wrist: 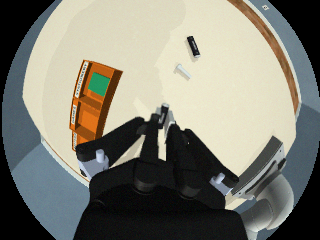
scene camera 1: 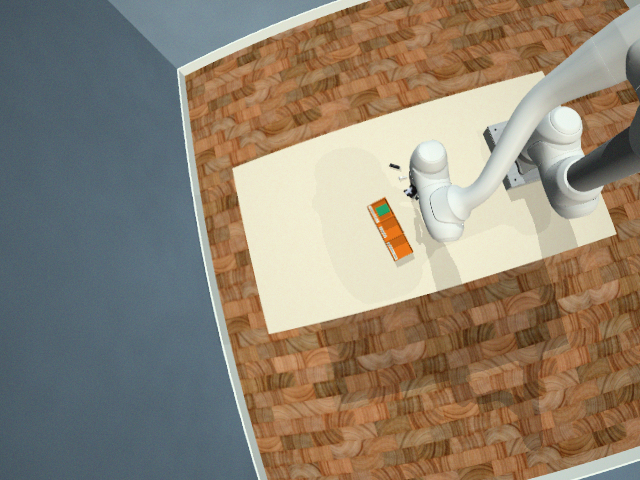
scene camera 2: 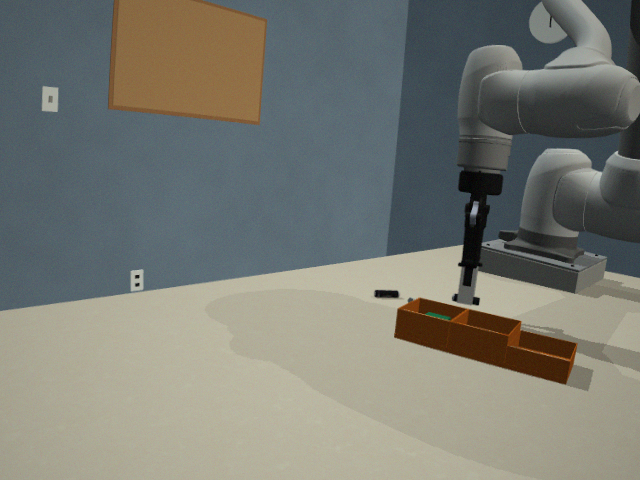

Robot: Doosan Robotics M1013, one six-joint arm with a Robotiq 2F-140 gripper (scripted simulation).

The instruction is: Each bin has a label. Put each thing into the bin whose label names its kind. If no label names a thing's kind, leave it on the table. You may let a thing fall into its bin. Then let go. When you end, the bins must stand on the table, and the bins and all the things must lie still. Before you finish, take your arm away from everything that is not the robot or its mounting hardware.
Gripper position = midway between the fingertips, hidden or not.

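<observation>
Scene camera 2 shows my gripper (scene camera 2: pixel 465 302); my gripper is also visible in the wrist view (wrist: pixel 162 115).
</observation>
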